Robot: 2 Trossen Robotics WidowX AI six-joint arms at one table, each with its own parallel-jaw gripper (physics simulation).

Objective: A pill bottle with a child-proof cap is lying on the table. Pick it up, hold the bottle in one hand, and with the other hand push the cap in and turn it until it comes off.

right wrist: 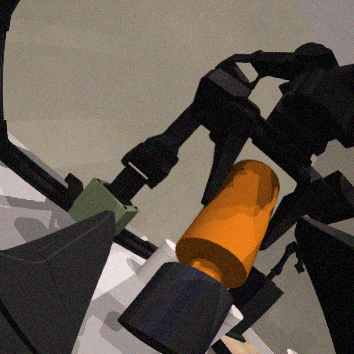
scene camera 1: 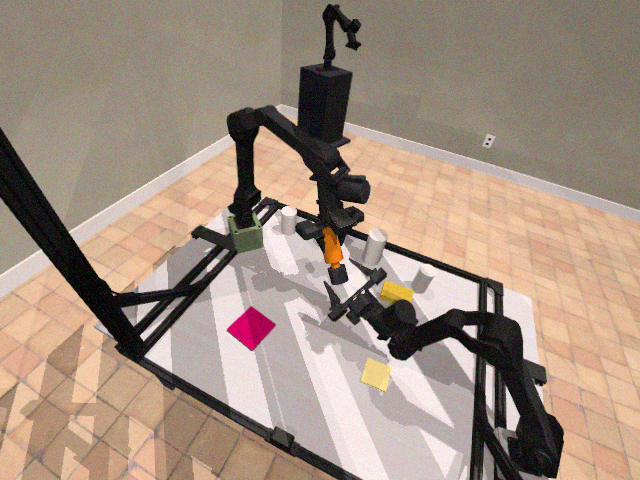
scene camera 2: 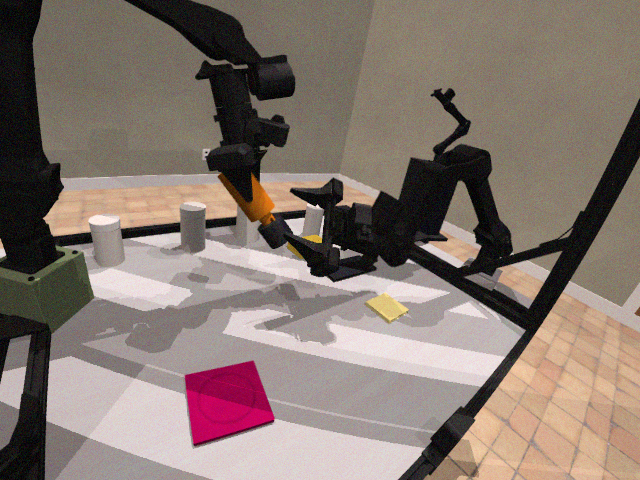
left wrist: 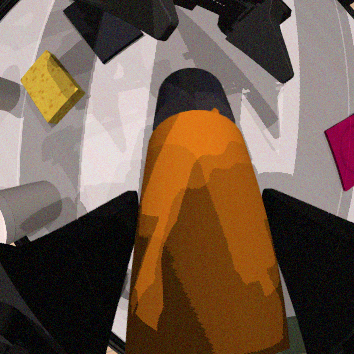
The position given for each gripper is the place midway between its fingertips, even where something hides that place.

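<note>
On the table there's a dark pad (left wrist: 106,35) resting, and in the right wrist view the dark pad is out of frame. There's an orange pill bottle (scene camera 2: 259,209), which you also get in the right wrist view (right wrist: 223,239) and in the left wrist view (left wrist: 204,266). A dark cap (right wrist: 179,301) is there as well, and it's also in the left wrist view (left wrist: 189,88). As for the grippers, there's the right gripper (scene camera 2: 287,211), and there's the left gripper (scene camera 2: 253,196), which also shows in the left wrist view (left wrist: 200,199), in the right wrist view (right wrist: 232,227) and in scene camera 1 (scene camera 1: 332,248).
</note>
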